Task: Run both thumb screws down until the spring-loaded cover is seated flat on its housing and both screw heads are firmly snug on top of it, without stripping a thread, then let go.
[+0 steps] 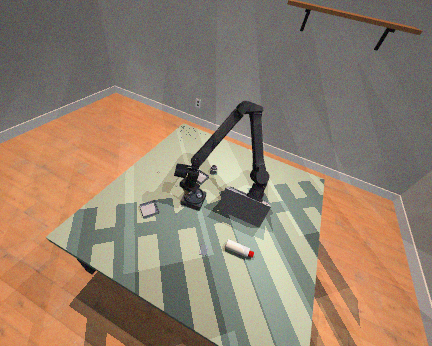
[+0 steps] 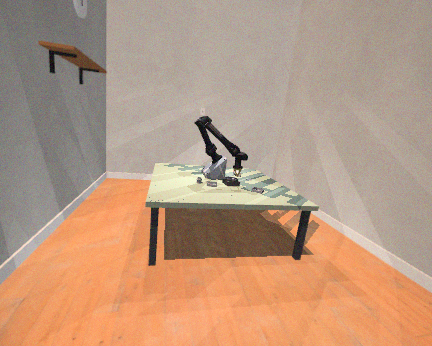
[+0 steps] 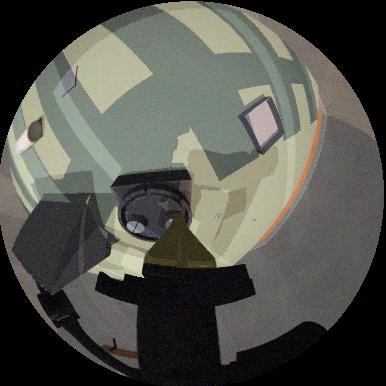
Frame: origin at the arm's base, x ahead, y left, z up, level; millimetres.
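Where they show: gripper, between the fingertips: (image 1: pixel 186 194) (image 2: pixel 237 176) (image 3: pixel 176 215); arm's base, origin of its link: (image 1: pixel 254 198) (image 2: pixel 217 159).
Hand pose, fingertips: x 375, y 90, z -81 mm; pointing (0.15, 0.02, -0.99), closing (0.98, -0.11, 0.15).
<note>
Things, the pixels of their centre, and the offset from my fingertips. "spot": a spot on its surface instead.
- dark square housing, middle of its body: (image 3: pixel 154 210) (image 1: pixel 193 197) (image 2: pixel 231 181) dx -33, dy -40, dz -57 mm
- thumb screw head, a spot on its surface: (image 3: pixel 135 225) spot: dx -63, dy -39, dz -19 mm
- thumb screw, middle of its body: (image 3: pixel 173 216) dx -1, dy -38, dz -36 mm
- grey square tile, middle of its body: (image 3: pixel 265 124) (image 1: pixel 149 208) (image 2: pixel 257 190) dx +166, dy +143, dz -75 mm
- second tile, middle of its body: (image 1: pixel 199 176) (image 2: pixel 211 183) dx +14, dy -238, dz -75 mm
- small knurled part, middle of its body: (image 1: pixel 213 169) (image 2: pixel 199 180) dx -48, dy -344, dz -60 mm
- white tube with a red cap, middle of its body: (image 1: pixel 239 249) dx -395, dy +157, dz -60 mm
- small card, middle of its body: (image 1: pixel 203 249) dx -221, dy +231, dz -83 mm
The dark square housing (image 1: pixel 190 202) (image 2: pixel 231 181) (image 3: pixel 126 182) with its round spring-loaded cover (image 3: pixel 153 205) sits on the table left of the arm's base. One thumb screw head (image 3: pixel 135 225) shows on the near left of the cover. The other thumb screw (image 3: pixel 168 223) is mostly hidden behind my fingertips. My gripper (image 1: pixel 192 189) (image 2: pixel 237 174) (image 3: pixel 176 215) hangs just above the cover, its tips over the right screw. The two olive fingers are pressed together with nothing between them.
A grey square tile (image 1: pixel 148 209) (image 2: pixel 258 189) (image 3: pixel 262 124) lies left of the housing. A second tile (image 1: pixel 202 177) (image 2: pixel 212 184) and a small knurled part (image 1: pixel 213 169) (image 2: pixel 199 180) lie behind it. A white tube with a red cap (image 1: pixel 238 248) (image 3: pixel 27 138) and a small card (image 1: pixel 203 249) (image 3: pixel 68 81) lie nearer the front. The arm's base box (image 1: pixel 243 206) (image 3: pixel 54 237) stands to the right.
</note>
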